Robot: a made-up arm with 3 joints.
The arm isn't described. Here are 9 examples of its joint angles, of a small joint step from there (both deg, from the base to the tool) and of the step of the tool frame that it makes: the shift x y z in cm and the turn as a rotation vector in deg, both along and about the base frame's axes.
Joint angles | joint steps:
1: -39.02 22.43 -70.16 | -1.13 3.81 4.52
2: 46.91 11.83 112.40 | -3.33 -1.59 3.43
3: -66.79 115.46 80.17 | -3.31 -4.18 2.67
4: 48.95 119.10 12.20 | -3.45 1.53 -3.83
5: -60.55 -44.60 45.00 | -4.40 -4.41 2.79
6: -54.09 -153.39 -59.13 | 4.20 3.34 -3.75
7: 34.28 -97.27 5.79 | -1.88 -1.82 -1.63
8: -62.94 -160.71 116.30 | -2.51 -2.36 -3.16
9: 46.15 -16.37 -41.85 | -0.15 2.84 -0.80
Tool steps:
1: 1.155 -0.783 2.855 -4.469 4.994 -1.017
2: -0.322 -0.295 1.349 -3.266 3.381 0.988
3: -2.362 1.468 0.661 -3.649 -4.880 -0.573
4: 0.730 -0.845 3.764 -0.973 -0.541 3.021
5: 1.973 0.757 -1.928 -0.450 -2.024 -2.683
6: -1.069 -0.008 -0.166 1.429 3.655 -1.720
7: 1.144 0.506 -0.018 -2.445 1.352 -2.081
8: 0.443 0.150 0.509 -1.867 -1.520 -3.856
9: -0.277 -1.461 -1.476 -1.564 -2.179 1.279
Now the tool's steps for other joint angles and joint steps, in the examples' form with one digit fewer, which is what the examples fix.
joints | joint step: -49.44 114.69 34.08 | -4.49 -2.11 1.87
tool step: -1.32 3.22 1.00 -5.09 -2.66 -1.03
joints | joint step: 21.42 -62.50 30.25 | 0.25 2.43 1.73
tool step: -1.20 -0.81 -0.85 0.45 -0.11 3.08
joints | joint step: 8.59 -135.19 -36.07 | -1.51 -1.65 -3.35
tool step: 0.89 -0.08 -0.01 -2.61 2.57 -2.63
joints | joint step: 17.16 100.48 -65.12 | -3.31 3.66 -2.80
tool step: 2.20 0.98 4.60 -2.45 -0.44 4.23
